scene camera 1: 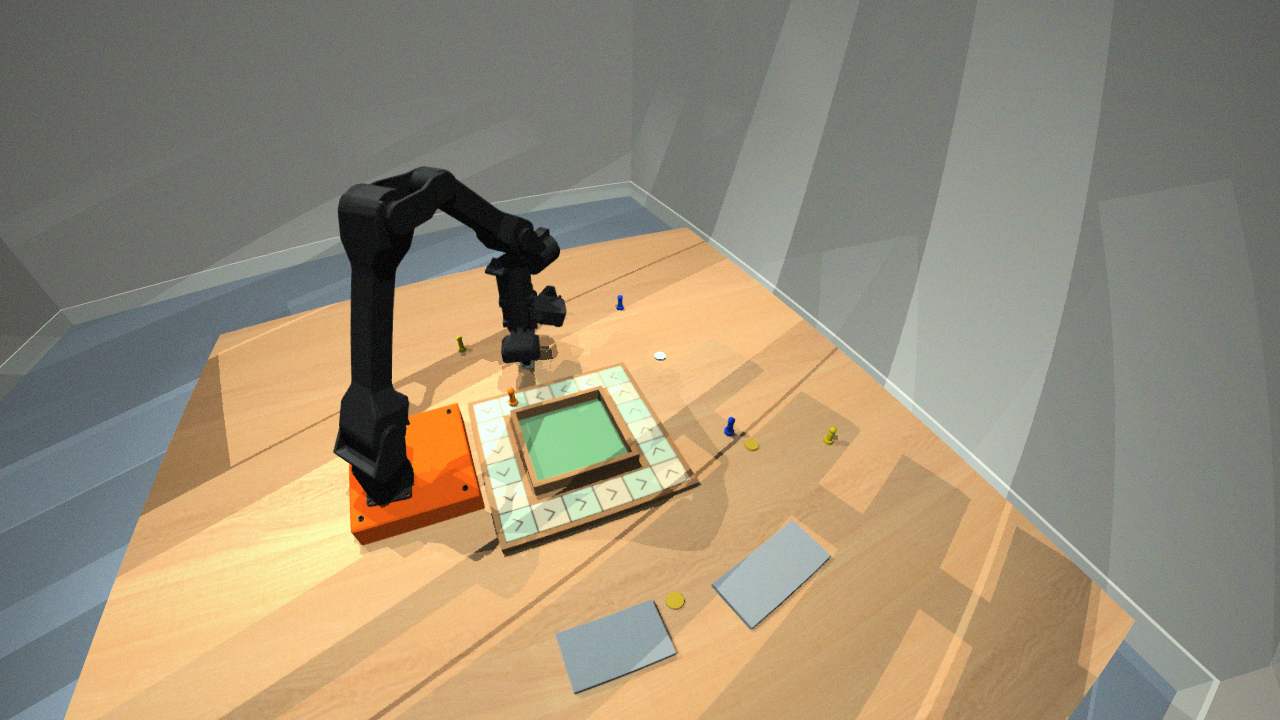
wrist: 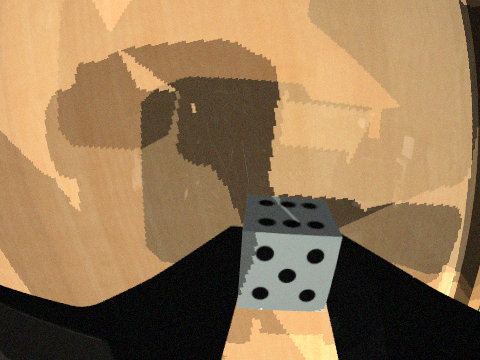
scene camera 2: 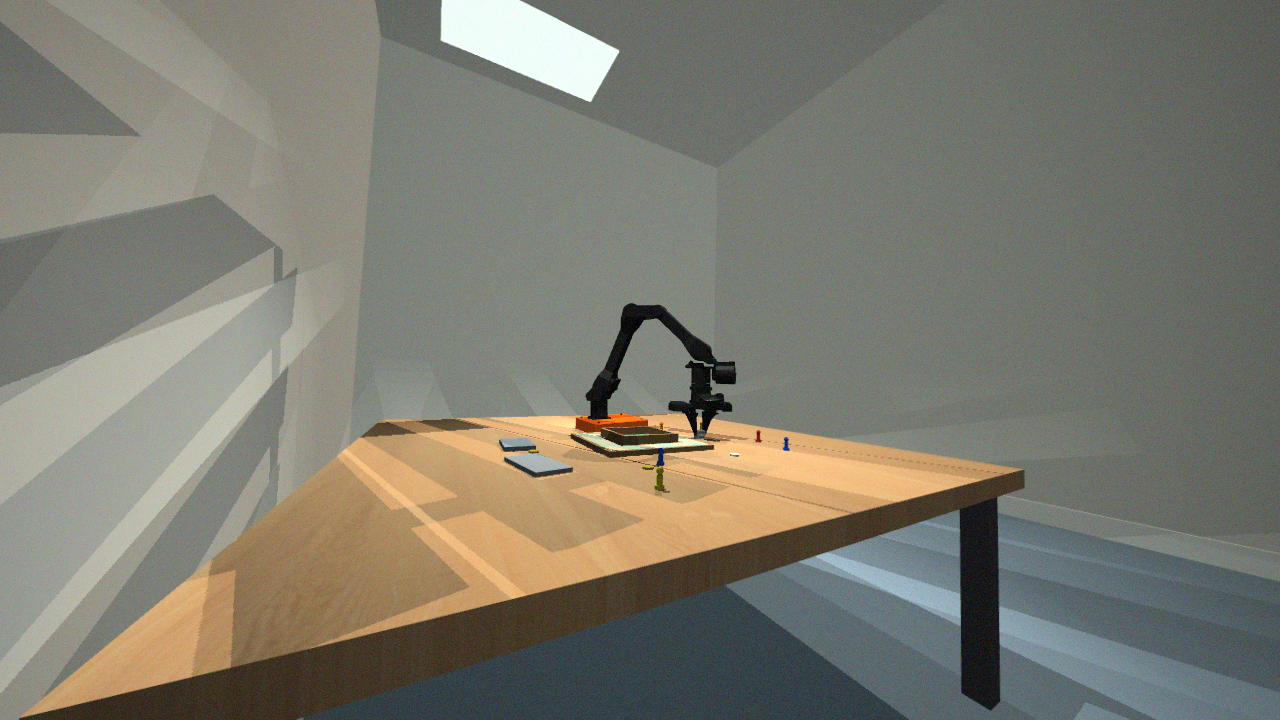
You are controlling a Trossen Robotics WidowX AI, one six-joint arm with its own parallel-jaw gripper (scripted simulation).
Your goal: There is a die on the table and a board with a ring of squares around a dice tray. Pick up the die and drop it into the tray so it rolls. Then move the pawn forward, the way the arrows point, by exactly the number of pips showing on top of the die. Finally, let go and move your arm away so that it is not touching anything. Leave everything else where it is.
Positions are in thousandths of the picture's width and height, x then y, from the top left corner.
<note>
In view: the gripper (scene camera 1: 412, 499), a grey die (wrist: 603, 688) and a green dice tray (scene camera 1: 446, 609).
The gripper is seen too in the wrist view (wrist: 593, 676) and in scene camera 2 (scene camera 2: 546, 605).
</note>
